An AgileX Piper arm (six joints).
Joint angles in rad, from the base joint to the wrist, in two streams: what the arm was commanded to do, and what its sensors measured. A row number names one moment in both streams.
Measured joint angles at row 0:
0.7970, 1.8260, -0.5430, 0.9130, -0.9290, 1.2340
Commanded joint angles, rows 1 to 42:
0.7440, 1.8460, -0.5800, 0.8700, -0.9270, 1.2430
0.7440, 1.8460, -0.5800, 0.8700, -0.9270, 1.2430
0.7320, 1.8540, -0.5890, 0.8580, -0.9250, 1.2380
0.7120, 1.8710, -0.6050, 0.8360, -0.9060, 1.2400
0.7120, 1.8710, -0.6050, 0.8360, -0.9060, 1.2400
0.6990, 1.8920, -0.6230, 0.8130, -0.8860, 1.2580
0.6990, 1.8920, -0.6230, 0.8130, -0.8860, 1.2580
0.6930, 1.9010, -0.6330, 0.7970, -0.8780, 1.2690
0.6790, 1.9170, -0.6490, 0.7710, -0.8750, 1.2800
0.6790, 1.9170, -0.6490, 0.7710, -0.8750, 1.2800
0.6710, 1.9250, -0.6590, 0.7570, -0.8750, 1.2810
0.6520, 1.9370, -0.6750, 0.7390, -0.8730, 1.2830
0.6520, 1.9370, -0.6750, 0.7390, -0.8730, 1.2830
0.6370, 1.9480, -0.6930, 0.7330, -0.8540, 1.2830
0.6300, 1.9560, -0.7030, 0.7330, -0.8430, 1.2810
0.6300, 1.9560, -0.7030, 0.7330, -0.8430, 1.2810
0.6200, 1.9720, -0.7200, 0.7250, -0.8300, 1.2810
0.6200, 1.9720, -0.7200, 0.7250, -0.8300, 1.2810
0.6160, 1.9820, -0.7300, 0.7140, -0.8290, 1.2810
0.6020, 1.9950, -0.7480, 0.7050, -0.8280, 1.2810
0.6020, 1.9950, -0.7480, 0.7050, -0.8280, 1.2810
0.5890, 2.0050, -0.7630, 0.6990, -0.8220, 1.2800
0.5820, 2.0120, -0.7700, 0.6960, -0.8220, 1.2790
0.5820, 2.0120, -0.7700, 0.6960, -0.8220, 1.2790
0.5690, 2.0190, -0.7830, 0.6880, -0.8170, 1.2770
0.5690, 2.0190, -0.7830, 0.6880, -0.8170, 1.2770
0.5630, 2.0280, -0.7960, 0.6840, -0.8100, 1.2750
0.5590, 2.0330, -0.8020, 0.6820, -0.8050, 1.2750
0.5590, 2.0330, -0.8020, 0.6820, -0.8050, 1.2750
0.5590, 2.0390, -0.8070, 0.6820, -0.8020, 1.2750
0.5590, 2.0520, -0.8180, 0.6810, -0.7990, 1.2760
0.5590, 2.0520, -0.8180, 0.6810, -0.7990, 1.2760
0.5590, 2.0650, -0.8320, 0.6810, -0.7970, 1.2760
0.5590, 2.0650, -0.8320, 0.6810, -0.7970, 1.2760
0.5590, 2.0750, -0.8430, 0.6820, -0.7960, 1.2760
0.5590, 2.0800, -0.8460, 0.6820, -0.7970, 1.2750
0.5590, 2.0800, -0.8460, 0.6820, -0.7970, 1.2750
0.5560, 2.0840, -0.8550, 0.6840, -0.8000, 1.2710
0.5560, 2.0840, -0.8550, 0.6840, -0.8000, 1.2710
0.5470, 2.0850, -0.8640, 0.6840, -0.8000, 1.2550
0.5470, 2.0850, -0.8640, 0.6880, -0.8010, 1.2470
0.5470, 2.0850, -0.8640, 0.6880, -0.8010, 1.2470
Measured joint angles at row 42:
0.5570, 2.0850, -0.8500, 0.6950, -0.8000, 1.2750
